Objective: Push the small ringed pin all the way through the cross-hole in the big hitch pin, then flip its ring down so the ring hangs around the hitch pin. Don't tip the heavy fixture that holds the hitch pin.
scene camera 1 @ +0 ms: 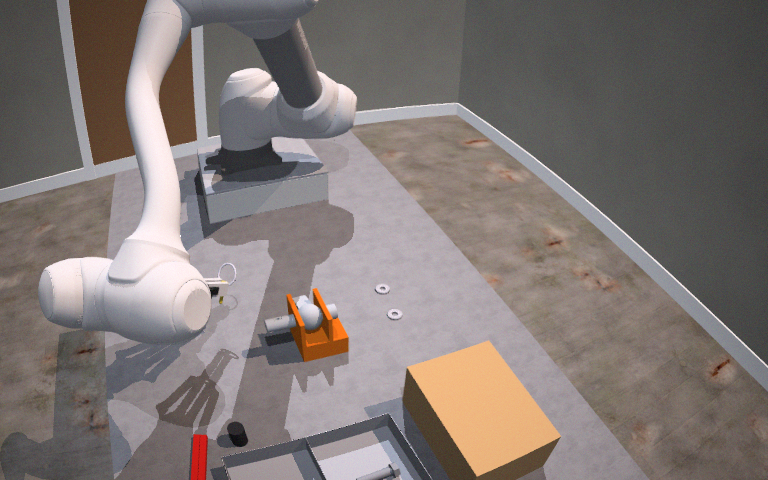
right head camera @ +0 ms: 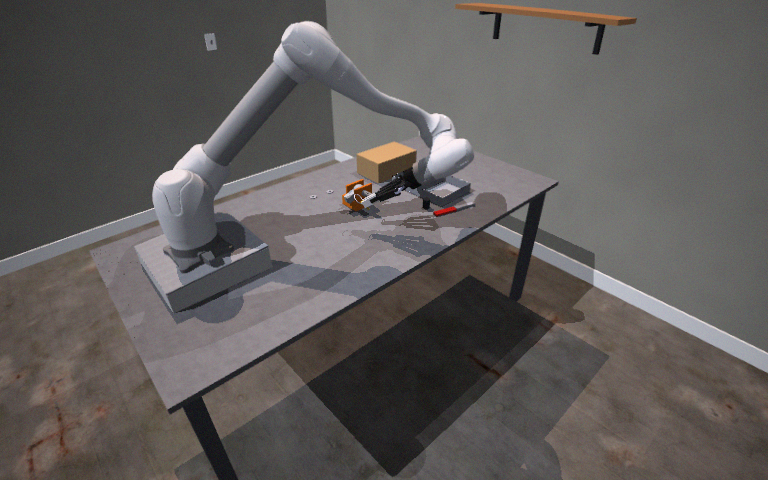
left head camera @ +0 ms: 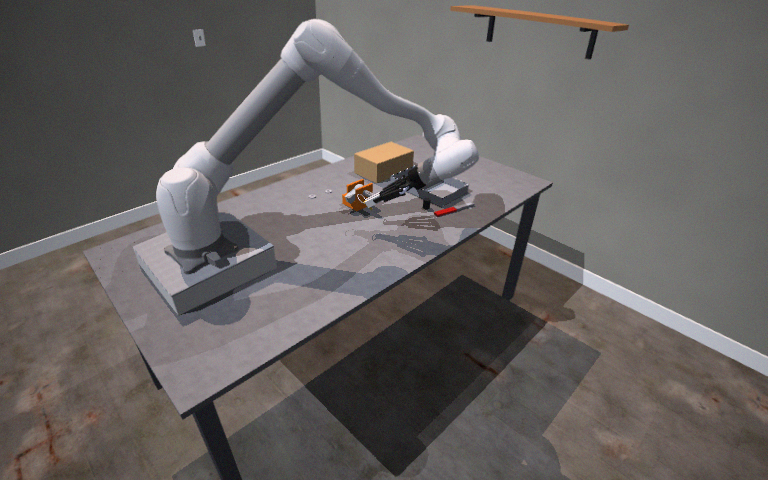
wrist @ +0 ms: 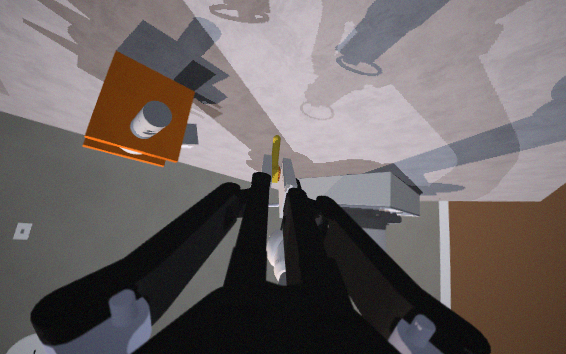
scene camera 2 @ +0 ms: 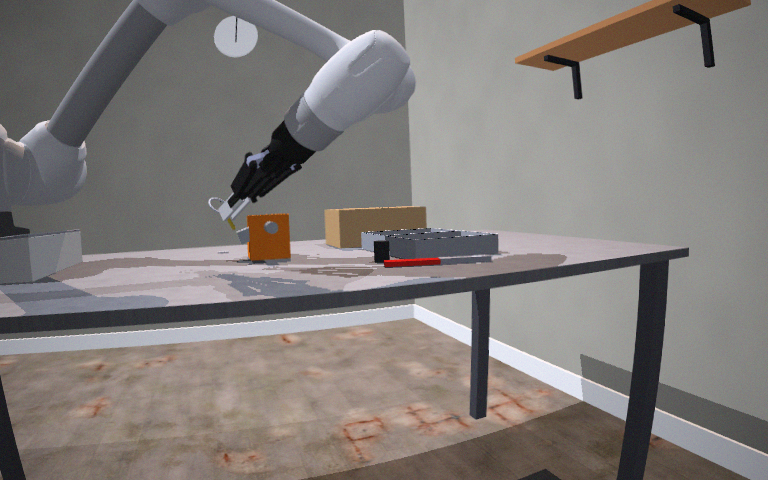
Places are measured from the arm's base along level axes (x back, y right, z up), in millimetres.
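Pixels of known places: gripper, between the fingertips: (scene camera 1: 222,287) (right head camera: 363,203) (left head camera: 367,203) (wrist: 275,169) (scene camera 2: 225,215); arm's base, origin of its link: (scene camera 1: 246,158) (right head camera: 198,250) (left head camera: 201,250) (wrist: 362,211).
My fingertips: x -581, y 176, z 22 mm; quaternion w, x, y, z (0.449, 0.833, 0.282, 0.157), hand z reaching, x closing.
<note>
For each thing: its top centre in the pictures, then the offset to it from my fingertips. "spot": a spot on its surface instead.
- pin's yellow shank, a spot on its surface: (wrist: 276,150) (scene camera 2: 231,222) spot: dx -10, dy +10, dz -15 mm
- orange fixture, centre of its top: (wrist: 146,156) (scene camera 1: 299,303) (scene camera 2: 262,215) (left head camera: 359,186) (right head camera: 358,186) dx -88, dy -134, dz -6 mm
- grey hitch pin, a spot on its surface: (wrist: 155,117) (scene camera 1: 265,325) (scene camera 2: 272,225) spot: dx -101, dy -60, dz -29 mm
- cardboard box, centre of its top: (scene camera 1: 484,403) (scene camera 2: 373,208) (right head camera: 386,152) (left head camera: 384,152) dx -431, dy -321, dz -4 mm
- grey divided tray, centre of its top: (scene camera 2: 424,232) (right head camera: 430,179) (left head camera: 429,180) dx -446, dy -47, dz -62 mm
- black cylinder, centre of its top: (scene camera 1: 235,428) (scene camera 2: 381,241) dx -293, dy +62, dz -64 mm
- red-handled tool, centre of its top: (scene camera 2: 438,257) (right head camera: 455,207) (left head camera: 455,207) dx -365, dy +160, dz -94 mm
My gripper (scene camera 2: 227,210) (wrist: 275,169) is shut on the small ringed pin. The pin's yellow shank (scene camera 2: 231,224) (wrist: 276,150) sticks out past the fingertips, and its ring (scene camera 1: 235,275) (scene camera 2: 210,202) stands out at the side. The pin is in the air, apart from the hitch pin. The orange fixture (scene camera 1: 326,349) (scene camera 2: 260,244) (wrist: 112,102) stands upright on the table. The grey hitch pin (scene camera 1: 277,324) (scene camera 2: 271,226) (wrist: 155,117) lies through both its walls. A dark mark near its near end shows in the wrist view; the cross-hole's inside is not visible.
A cardboard box (left head camera: 382,161) (scene camera 1: 481,407) and a grey divided tray (scene camera 2: 444,245) stand beyond the fixture. A black cylinder (scene camera 1: 237,434) (scene camera 2: 381,250) and a red-handled tool (left head camera: 445,211) (scene camera 2: 411,262) are near the tray. Two washers (scene camera 1: 376,289) (scene camera 1: 387,314) lie on the fixture's other side.
</note>
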